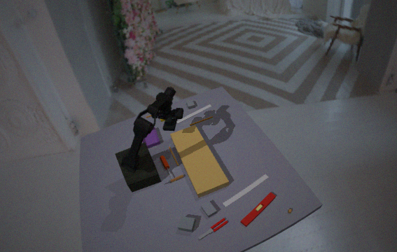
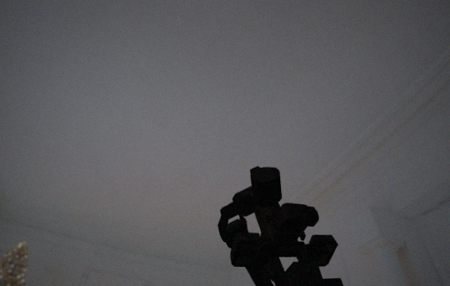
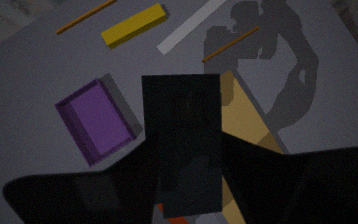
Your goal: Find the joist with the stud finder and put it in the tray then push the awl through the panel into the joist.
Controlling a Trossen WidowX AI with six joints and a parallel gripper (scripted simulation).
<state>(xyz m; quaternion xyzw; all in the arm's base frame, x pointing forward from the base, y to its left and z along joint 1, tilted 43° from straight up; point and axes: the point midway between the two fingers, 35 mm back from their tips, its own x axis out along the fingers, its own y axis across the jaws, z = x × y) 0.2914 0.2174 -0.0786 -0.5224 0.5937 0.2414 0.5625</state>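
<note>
Right now the purple tray is 170 mm behind my gripper tip, 100 mm to the left of it and 170 mm below it. The rest, counted from my gripper tip: red level 250 mm ahead, 690 mm to the right, 170 mm below; then yellow bar 20 mm ahead, 260 mm to the left, 180 mm below; then stud finder 20 mm above.
</note>
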